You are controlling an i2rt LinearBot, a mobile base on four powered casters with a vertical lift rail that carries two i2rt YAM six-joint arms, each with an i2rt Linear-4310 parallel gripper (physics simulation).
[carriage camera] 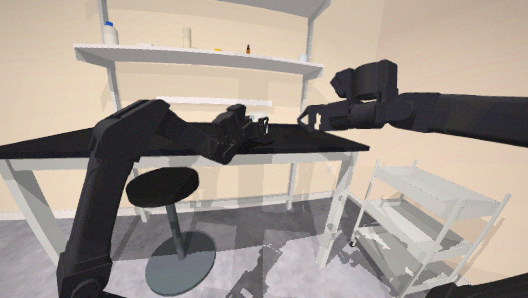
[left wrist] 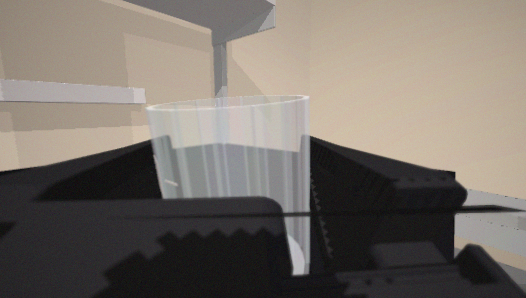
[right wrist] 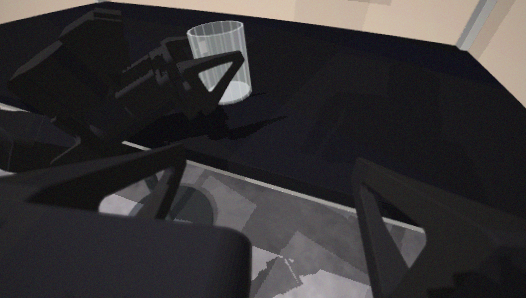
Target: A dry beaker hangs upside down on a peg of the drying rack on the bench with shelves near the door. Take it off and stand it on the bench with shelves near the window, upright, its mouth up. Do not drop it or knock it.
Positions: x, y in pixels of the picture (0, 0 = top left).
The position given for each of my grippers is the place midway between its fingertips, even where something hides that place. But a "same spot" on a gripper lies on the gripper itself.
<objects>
My left gripper shows in the carriage camera view (260, 117), in the left wrist view and in the right wrist view. My right gripper shows in the carriage camera view (309, 120) and in the right wrist view (267, 160); in the left wrist view it is out of frame. The same spot on my left gripper: (left wrist: 65, 232) is (right wrist: 160, 49).
</objects>
